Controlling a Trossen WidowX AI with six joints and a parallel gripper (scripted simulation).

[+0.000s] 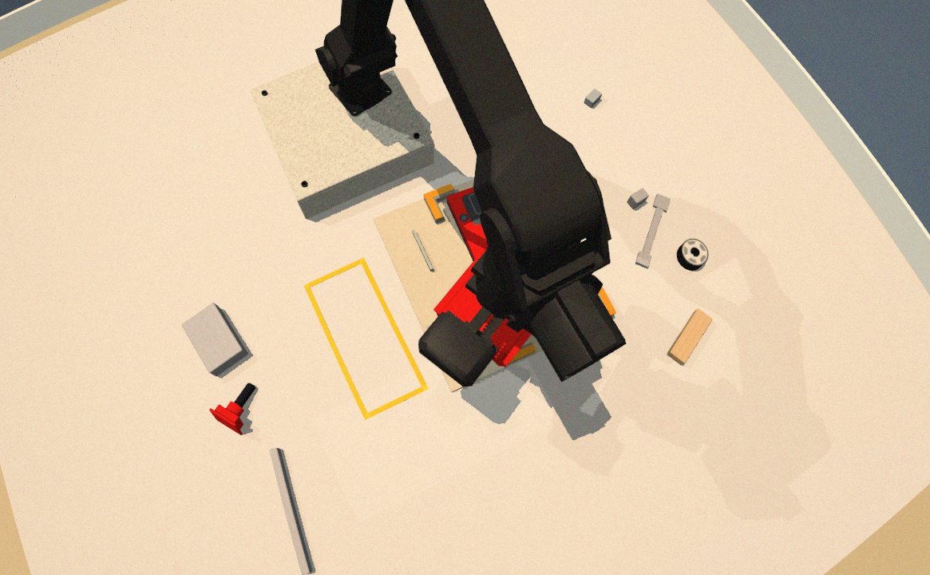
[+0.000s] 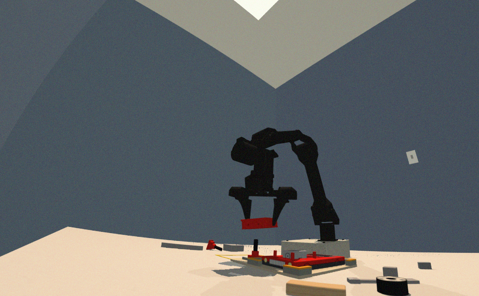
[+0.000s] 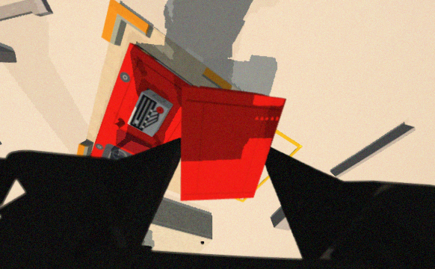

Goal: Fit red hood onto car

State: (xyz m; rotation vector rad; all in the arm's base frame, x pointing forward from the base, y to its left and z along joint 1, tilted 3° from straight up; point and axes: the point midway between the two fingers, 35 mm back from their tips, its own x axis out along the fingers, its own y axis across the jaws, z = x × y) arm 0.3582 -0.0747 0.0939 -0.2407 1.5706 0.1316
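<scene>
Right now the grey engine block is 2 cm behind my gripper tip, 10 cm to the left of it and 8 cm below it. Also, from my gripper tip: red hood (1 cm above); red-based black knob (2 cm behind, 3 cm to the right, 7 cm below); wood block (17 cm ahead, 21 cm to the left, 9 cm below).
</scene>
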